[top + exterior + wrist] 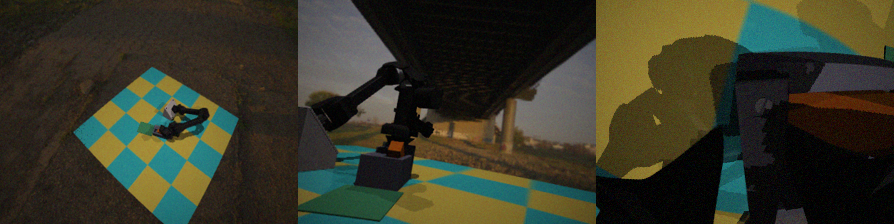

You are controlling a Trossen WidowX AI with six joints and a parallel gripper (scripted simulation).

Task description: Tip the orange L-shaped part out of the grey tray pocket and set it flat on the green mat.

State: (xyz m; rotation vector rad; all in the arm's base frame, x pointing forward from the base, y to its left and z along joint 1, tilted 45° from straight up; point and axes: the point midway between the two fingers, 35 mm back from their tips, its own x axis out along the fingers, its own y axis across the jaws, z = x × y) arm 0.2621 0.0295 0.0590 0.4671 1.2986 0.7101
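My gripper tip is now 1 cm short of the orange L-shaped part and 5 cm to the left of it. From my gripper tip the other things lie so: green mat 5 cm ahead, 22 cm to the right, 5 cm below.
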